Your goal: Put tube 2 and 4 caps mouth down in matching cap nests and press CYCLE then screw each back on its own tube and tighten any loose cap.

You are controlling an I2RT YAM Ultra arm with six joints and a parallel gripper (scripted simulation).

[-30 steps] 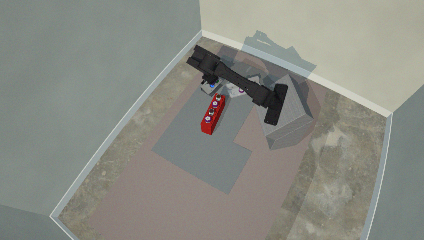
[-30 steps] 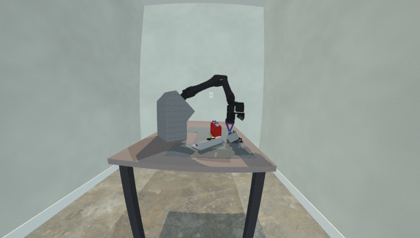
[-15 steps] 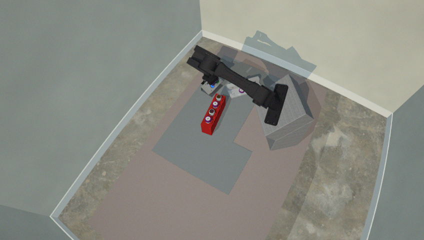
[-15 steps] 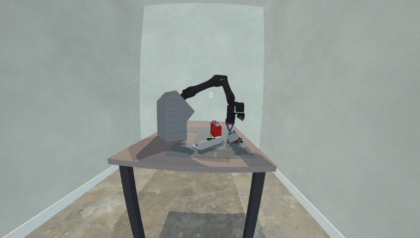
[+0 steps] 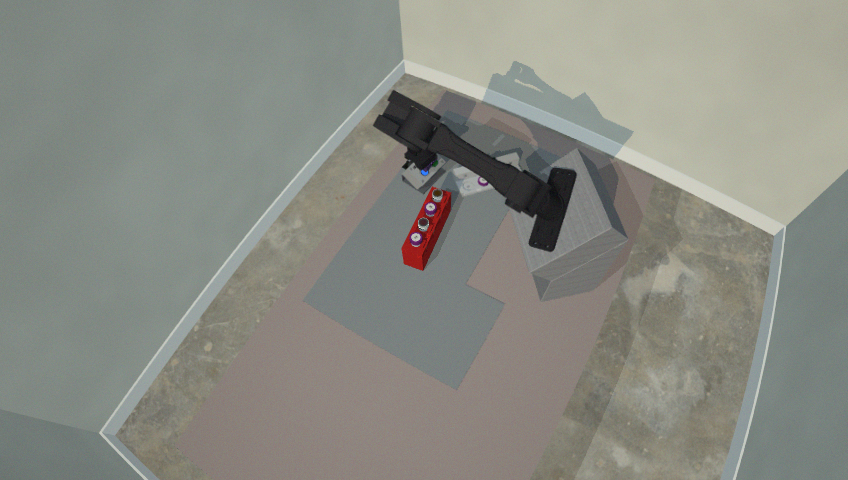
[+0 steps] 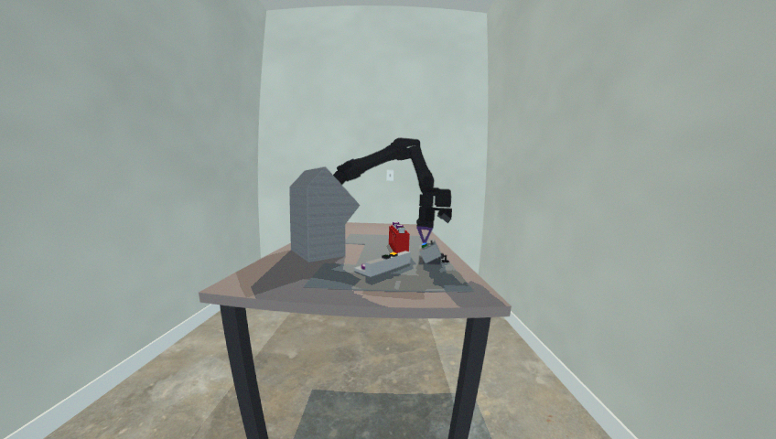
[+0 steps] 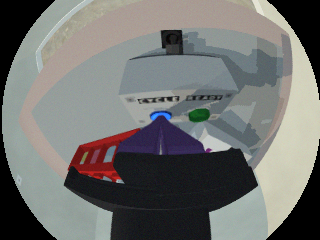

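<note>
The blue cycle key is 1 cm below my hand. From my hand the other things lie so: green ready key: 5 cm to the right, 1 cm below; key desk: 2 cm ahead, 2 cm to the right, 2 cm below.
</note>
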